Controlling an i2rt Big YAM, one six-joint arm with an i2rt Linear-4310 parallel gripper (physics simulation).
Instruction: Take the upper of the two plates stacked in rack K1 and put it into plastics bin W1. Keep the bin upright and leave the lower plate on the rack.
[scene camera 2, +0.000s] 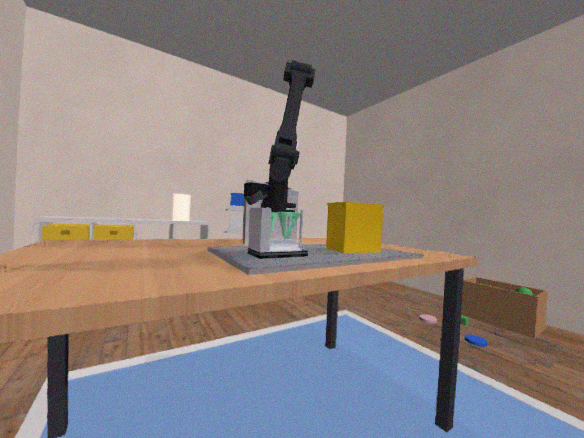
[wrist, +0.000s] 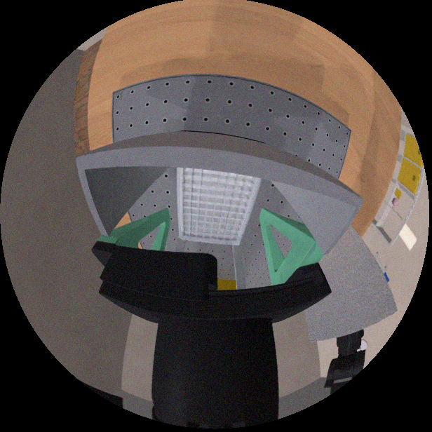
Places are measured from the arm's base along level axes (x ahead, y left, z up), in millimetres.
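Pixels of known places: gripper, fingertip midpoint: (scene camera 2: 276, 236).
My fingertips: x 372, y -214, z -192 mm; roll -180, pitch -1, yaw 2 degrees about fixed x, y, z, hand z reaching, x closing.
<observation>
For each thing: its top centre in the pictures, then the offset to it from my fingertips. Level surfaces: height alone.
- grey rack, top centre: (scene camera 2: 279, 209) dx +1, dy +5, dz +82 mm
- pale plate stack, top centre: (scene camera 2: 275, 239) dx +0, dy -5, dz -11 mm
- yellow bin, top centre: (scene camera 2: 355, 203) dx +1, dy +348, dz +122 mm
- grey perforated board, surface height: dz -58 mm
- wooden table, surface height: dz -71 mm
A clear, pale gridded plate (wrist: 217, 205) lies flat inside the grey rack (scene camera 2: 259, 230) (wrist: 220, 155). It is seen from above in the wrist view; any plate under it is hidden there. In the scene view the pale plate stack (scene camera 2: 286, 245) shows low in the rack, and I cannot tell the two plates apart. My gripper (scene camera 2: 280, 234) (wrist: 214, 213) is open and empty. Its green fingers point down inside the rack, above the plate and apart to either side of it. The yellow bin (scene camera 2: 354, 227) (wrist: 226, 284) stands upright to the right of the rack in the scene view.
The rack and bin stand on a grey perforated board (scene camera 2: 230, 257) (wrist: 200, 105) on the wooden table (scene camera 2: 125, 275) (wrist: 225, 35). The rack's walls stand close around the fingers. A brown box (scene camera 2: 505, 305) is on the floor beyond the table.
</observation>
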